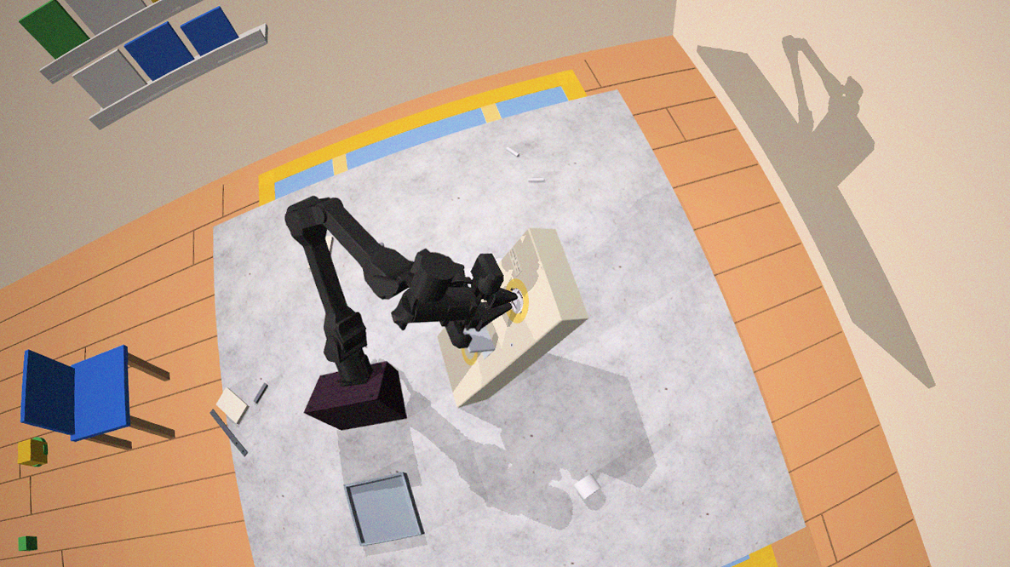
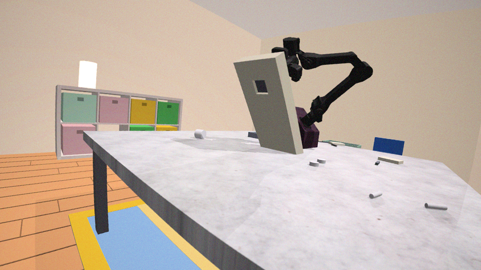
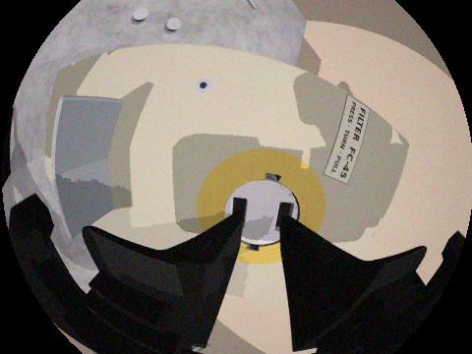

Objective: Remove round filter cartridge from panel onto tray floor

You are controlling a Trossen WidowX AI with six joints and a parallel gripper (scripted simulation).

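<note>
Right now the grey round filter cartridge is 20 mm ahead of my gripper tip and 10 mm below it. The rest, counted from my gripper tip: grey tray (370 mm behind, 350 mm to the right, 270 mm below).
</note>
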